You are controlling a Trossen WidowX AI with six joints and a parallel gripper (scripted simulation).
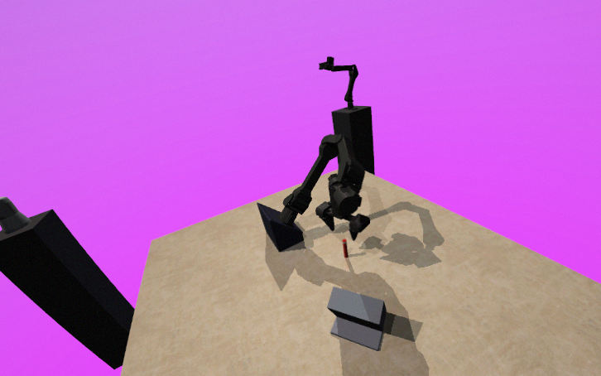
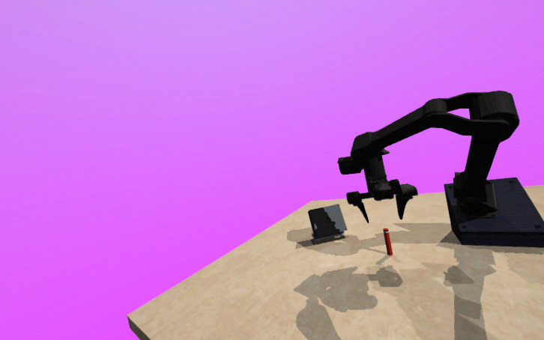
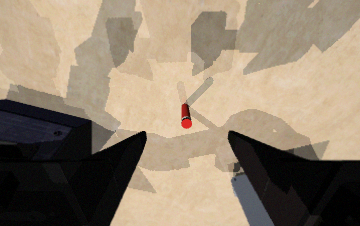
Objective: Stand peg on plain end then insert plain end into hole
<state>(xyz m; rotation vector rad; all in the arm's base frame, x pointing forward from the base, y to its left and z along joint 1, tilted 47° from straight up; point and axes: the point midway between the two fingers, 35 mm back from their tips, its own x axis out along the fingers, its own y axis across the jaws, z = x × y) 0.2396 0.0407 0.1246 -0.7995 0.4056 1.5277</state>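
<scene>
My gripper tip is now 50 mm above the red peg. Also, from my gripper tip: grey sloped panel: 220 mm ahead, 130 mm to the right, 40 mm below.
</scene>
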